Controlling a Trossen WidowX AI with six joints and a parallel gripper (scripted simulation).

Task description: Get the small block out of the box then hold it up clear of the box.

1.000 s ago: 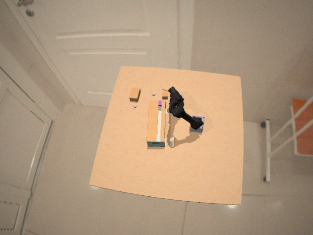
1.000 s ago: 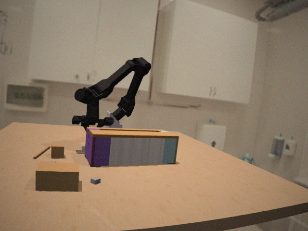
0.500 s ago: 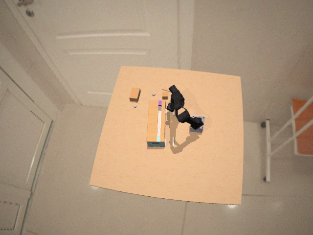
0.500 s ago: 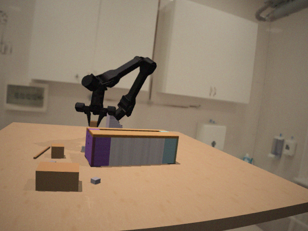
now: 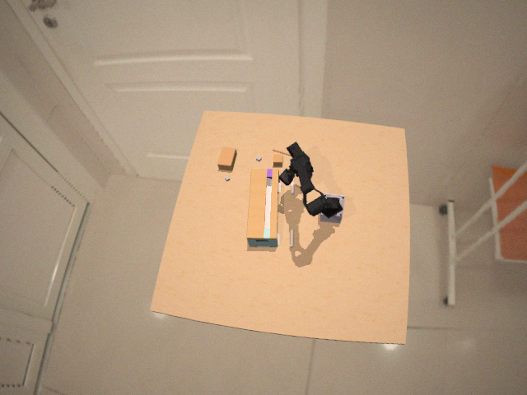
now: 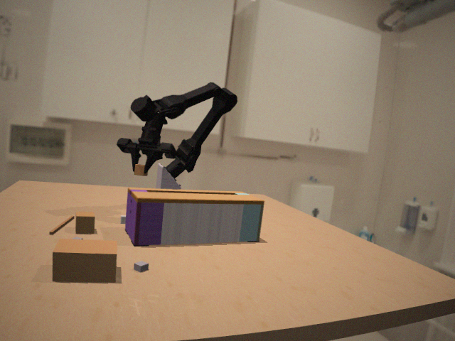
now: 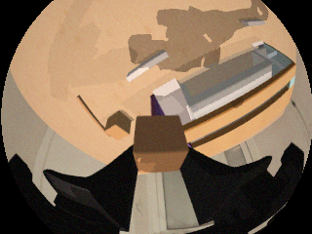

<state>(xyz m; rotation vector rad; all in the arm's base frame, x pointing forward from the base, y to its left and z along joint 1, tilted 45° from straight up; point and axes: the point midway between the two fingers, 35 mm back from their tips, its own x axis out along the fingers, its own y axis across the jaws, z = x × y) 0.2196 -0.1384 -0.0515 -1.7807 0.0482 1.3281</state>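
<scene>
My gripper tip is 1 cm to the right of the small brown block, 1 cm below it and 1 cm past it. Round my gripper tip: thin stick (22 cm to the right, 17 cm below, 3 cm ahead); wooden block (37 cm ahead, 14 cm to the right, 14 cm below); long box (16 cm to the left, 11 cm below, 7 cm ahead).
</scene>
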